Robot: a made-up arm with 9 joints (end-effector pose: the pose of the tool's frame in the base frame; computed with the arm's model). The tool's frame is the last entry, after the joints.
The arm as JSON. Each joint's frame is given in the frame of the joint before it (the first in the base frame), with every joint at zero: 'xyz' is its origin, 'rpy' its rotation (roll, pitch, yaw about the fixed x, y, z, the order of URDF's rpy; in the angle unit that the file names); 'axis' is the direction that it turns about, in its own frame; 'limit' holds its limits. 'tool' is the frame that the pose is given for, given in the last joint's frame.
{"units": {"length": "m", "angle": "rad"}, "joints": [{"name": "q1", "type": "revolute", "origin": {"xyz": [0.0, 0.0, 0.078], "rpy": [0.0, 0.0, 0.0]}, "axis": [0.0, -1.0, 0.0], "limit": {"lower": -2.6, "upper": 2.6}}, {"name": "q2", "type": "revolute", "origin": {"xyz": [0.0, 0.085, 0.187], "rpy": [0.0, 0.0, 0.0]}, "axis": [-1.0, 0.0, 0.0], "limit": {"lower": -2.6, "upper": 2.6}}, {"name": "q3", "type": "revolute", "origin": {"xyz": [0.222, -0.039, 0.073], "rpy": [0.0, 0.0, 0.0]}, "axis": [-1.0, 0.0, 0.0], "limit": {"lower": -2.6, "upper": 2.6}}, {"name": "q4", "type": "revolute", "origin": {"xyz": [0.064, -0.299, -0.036], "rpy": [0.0, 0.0, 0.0]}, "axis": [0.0, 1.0, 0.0], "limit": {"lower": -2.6, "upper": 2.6}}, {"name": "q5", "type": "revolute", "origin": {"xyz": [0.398, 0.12, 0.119], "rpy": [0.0, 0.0, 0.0]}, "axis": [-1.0, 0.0, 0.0], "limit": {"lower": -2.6, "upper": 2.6}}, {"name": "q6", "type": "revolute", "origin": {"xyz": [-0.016, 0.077, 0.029], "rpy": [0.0, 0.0, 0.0]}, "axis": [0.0, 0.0, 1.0], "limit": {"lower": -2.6, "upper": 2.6}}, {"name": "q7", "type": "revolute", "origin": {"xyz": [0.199, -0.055, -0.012], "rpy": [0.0, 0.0, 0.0]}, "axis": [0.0, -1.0, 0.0], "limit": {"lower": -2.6, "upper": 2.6}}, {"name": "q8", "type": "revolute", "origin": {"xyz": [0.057, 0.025, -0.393], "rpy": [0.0, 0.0, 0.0]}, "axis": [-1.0, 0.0, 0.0], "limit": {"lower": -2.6, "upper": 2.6}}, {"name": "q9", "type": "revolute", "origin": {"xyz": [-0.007, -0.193, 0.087], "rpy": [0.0, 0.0, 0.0]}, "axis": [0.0, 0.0, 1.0], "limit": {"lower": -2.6, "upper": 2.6}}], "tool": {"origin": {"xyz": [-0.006, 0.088, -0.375], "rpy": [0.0, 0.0, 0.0]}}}
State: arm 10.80 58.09 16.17 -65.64 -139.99 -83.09 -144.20 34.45 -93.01
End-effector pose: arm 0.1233 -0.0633 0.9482 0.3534 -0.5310 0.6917 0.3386
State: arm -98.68 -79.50 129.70 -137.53 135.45 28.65 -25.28 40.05 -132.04
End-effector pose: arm 0.4930 -0.2195 0.6223 0.0938 0.3102 0.8842 0.3365
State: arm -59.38 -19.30 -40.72 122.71 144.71 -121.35 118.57 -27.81 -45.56
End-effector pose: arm 0.7815 0.3514 0.1114 0.5981 0.5293 -0.5995 -0.0519
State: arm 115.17 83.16 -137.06 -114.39 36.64 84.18 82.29 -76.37 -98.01
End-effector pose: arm -1.1018 0.2223 0.1571 0.0359 0.1045 -0.9005 0.4206
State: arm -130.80 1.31 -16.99 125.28 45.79 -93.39 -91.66 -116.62 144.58
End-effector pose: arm -0.0447 0.2923 0.4383 0.3047 0.1196 0.9405 0.0914
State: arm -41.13 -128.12 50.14 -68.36 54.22 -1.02 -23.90 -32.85 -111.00
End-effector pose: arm 0.1661 -0.3163 -0.8433 0.0639 -0.1130 -0.3044 0.9437
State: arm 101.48 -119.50 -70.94 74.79 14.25 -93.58 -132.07 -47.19 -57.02
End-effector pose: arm -0.6014 -0.3965 0.7568 0.5285 -0.7366 0.3967 -0.1440
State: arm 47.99 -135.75 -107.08 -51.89 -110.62 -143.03 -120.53 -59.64 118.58
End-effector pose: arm 0.1285 0.9986 0.7721 0.4182 0.6342 -0.6393 -0.1190
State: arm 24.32 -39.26 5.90 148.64 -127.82 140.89 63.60 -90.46 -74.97
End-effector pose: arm 0.8301 -0.1157 0.2860 0.0421 -0.9923 0.0555 -0.1026
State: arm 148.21 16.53 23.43 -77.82 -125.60 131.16 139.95 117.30 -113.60
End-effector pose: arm -0.5718 -0.0133 -0.6425 0.8114 0.3370 -0.1303 0.4594
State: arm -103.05 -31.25 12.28 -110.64 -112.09 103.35 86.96 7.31 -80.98
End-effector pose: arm 0.1990 -0.6070 0.8242 0.1197 -0.9561 0.2325 -0.1321
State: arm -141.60 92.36 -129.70 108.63 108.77 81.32 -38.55 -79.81 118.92
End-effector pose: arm -0.7283 -0.1466 -0.0121 0.8689 -0.3743 0.0488 0.3201
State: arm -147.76 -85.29 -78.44 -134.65 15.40 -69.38 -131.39 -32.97 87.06
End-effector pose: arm 0.4755 -0.2324 -0.1930 0.5786 -0.2851 -0.6464 -0.4076
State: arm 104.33 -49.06 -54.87 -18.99 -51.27 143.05 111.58 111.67 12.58
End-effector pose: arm -0.1900 -0.5809 0.3717 0.4142 -0.8794 0.1420 -0.1870
